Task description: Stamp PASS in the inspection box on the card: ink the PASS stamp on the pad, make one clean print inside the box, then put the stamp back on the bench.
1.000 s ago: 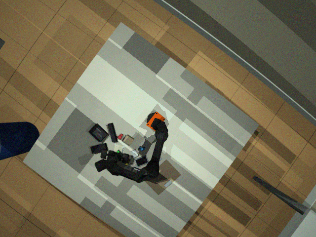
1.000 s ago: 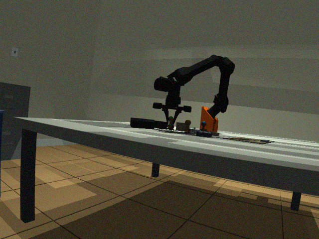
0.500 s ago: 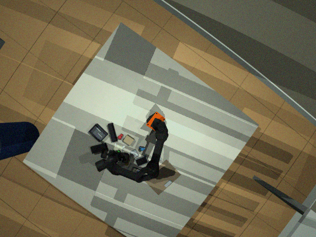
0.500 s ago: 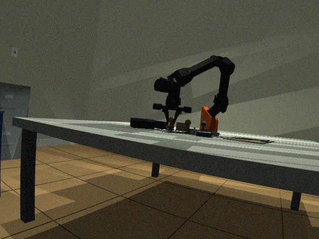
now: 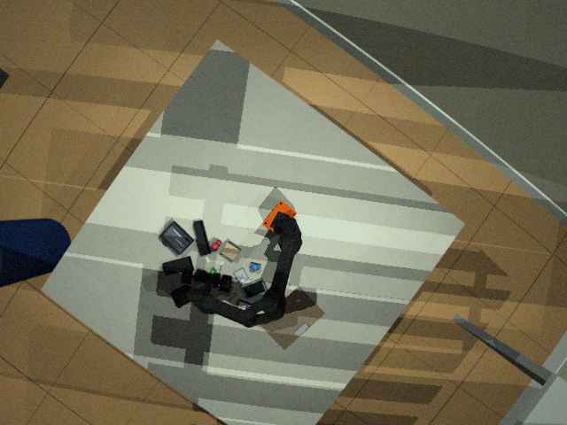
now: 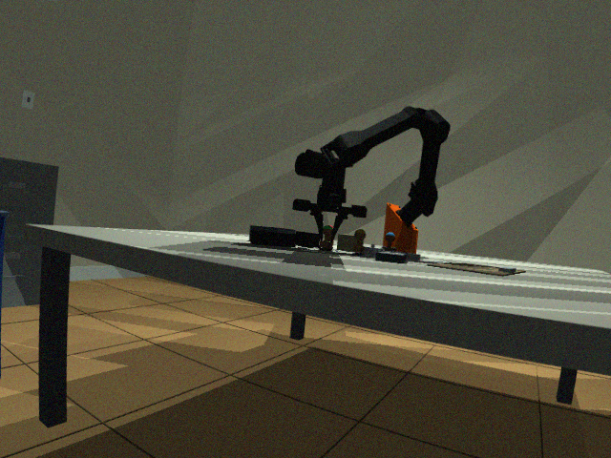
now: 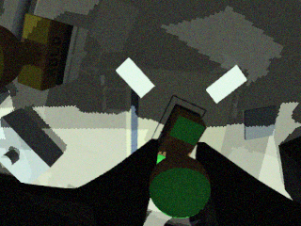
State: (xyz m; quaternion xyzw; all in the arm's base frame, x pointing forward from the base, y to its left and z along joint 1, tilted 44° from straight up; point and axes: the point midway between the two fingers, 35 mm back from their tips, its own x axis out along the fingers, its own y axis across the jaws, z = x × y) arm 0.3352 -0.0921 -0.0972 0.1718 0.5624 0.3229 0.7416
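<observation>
My gripper tip is right at the green-knobbed stamp. Round my gripper tip: red-knobbed stamp (12 cm behind, 4 cm to the right); yellow-knobbed stamp (10 cm to the left, 3 cm ahead); pale card (2 cm below, 1 cm behind).
</observation>
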